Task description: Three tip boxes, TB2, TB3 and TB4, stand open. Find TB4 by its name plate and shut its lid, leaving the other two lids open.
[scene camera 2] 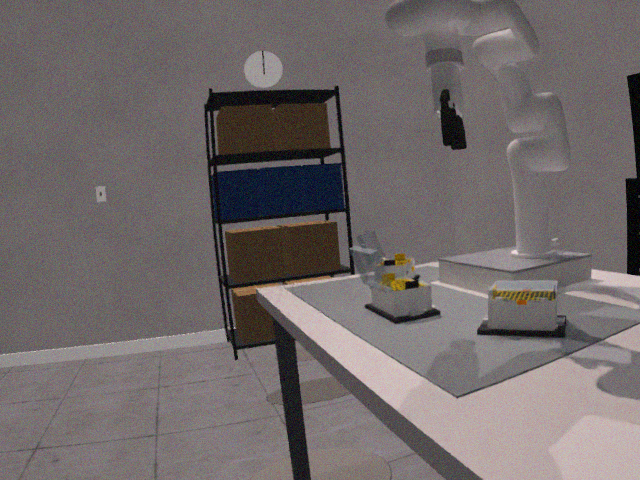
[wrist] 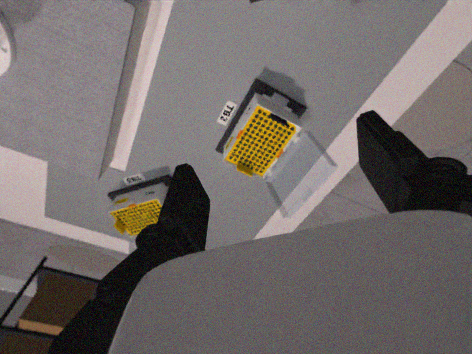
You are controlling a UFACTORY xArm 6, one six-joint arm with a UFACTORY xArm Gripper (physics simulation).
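Observation:
A white box [scene camera 2: 522, 314] with its clear lid down stands at the right in the scene view; its name plate is not readable there, but its place fits TB4. TB2 [scene camera 2: 402, 302] [wrist: 260, 142] has its plate [wrist: 226, 113] beside it, and its clear lid [wrist: 302, 172] stands open. The other box [scene camera 2: 408, 268] [wrist: 135, 216], whose small plate [wrist: 133, 179] looks like TB3, is behind TB2 in the scene view; its lid [scene camera 2: 368, 240] is raised, and a finger partly hides the box in the wrist view. My gripper [scene camera 2: 452, 146] [wrist: 274, 162] is open and empty, high above the table.
The boxes stand on a grey mat [scene camera 2: 403, 341] [wrist: 200, 75] on the white table [scene camera 2: 330, 325]. The robot's base block [scene camera 2: 480, 273] is behind them. A shelf rack [scene camera 2: 273, 155] stands by the wall beyond the table.

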